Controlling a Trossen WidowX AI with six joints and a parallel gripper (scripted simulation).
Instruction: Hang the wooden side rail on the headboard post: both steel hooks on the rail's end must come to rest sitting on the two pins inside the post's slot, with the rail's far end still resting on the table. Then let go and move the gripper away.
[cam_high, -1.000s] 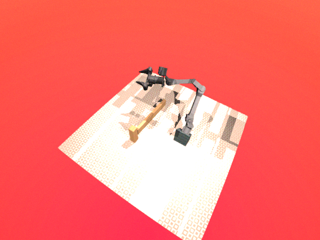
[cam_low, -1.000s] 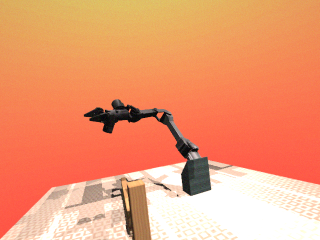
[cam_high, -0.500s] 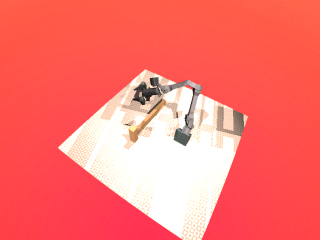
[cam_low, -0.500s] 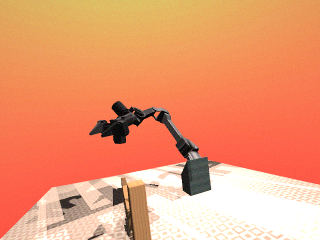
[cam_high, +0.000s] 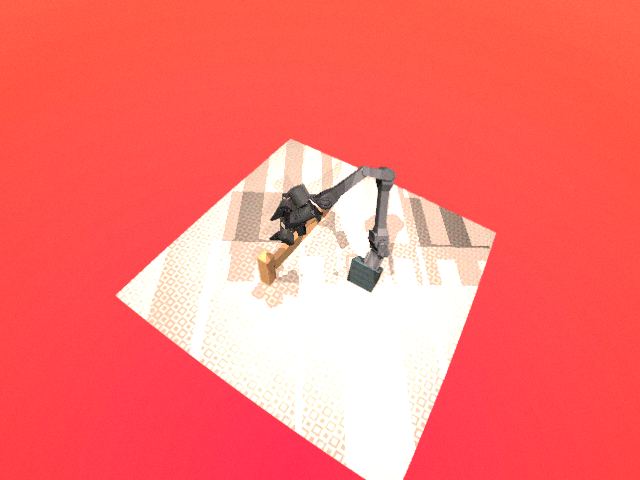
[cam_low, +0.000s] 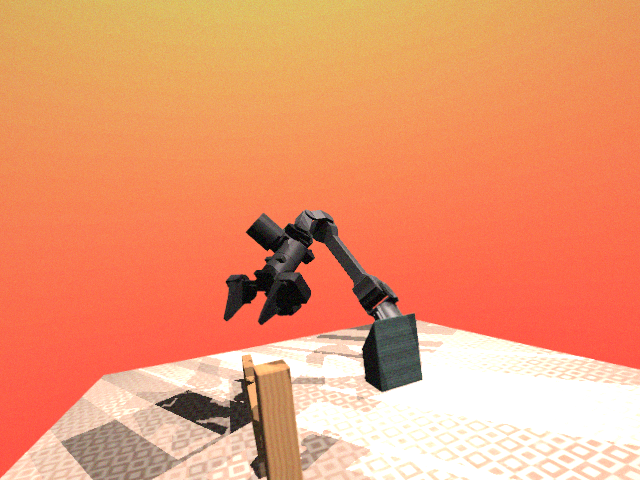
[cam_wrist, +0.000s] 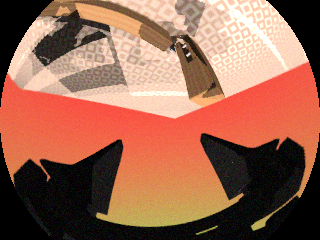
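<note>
Now: gripper tip 16 cm above the wooden headboard post, 8 cm to the right of it and 3 cm past it.
</note>
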